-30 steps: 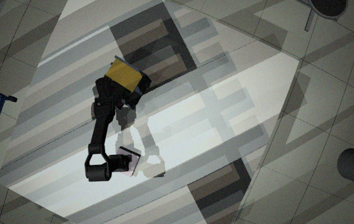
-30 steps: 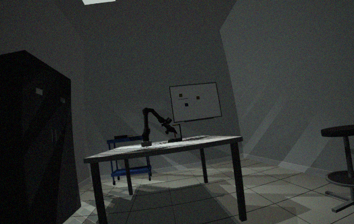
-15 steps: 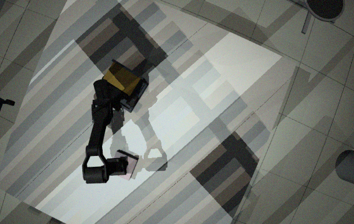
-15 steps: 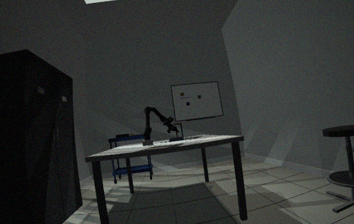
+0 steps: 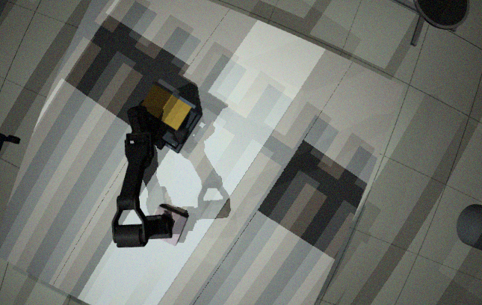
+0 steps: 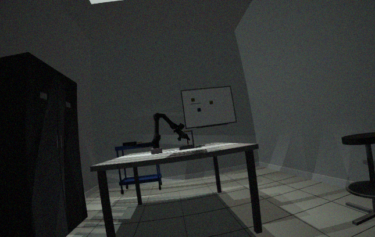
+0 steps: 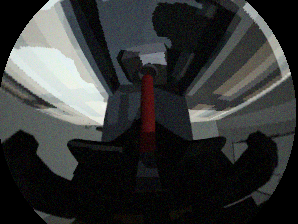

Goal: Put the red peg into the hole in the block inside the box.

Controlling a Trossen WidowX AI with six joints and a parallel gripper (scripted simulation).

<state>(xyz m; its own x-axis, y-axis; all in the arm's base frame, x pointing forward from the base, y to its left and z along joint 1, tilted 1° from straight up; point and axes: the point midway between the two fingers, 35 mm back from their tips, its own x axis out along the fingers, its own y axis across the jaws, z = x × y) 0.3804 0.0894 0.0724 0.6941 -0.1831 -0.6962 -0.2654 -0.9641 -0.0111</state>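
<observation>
Now: gripper tip 110 mm below the yellow roof, 10 mm to the right of it and 10 mm past it. Also, from my gripper tip: red peg 30 mm behind, 10 mm to the left, 10 mm below.
</observation>
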